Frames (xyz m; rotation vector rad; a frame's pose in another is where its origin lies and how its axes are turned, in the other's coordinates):
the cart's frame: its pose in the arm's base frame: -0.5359 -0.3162 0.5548 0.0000 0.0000 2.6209
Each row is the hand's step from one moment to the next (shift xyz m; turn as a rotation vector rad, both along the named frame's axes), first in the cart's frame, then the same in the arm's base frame.
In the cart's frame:
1: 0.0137 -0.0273 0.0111 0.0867 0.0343 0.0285
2: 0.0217 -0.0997 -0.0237 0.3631 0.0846 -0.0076
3: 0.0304 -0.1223 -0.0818 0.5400 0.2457 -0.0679
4: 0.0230 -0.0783 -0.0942 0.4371 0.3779 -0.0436
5: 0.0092 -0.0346 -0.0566 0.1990 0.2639 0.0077
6: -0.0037 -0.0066 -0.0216 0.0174 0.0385 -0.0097
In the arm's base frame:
1: 0.0017 0.0305 0.0111 -0.0923 0.0134 0.0285
2: 0.0308 0.0973 -0.0237 -0.3571 0.1072 -0.0076
3: 0.0345 0.1212 -0.0818 -0.5907 0.0555 -0.0679
4: 0.0190 0.0794 -0.0942 -0.5672 -0.1104 -0.0436
5: 0.0092 0.0346 -0.0566 -0.3039 -0.1299 0.0077
6: 0.0065 0.0039 -0.0216 -0.0342 -0.0247 -0.0097

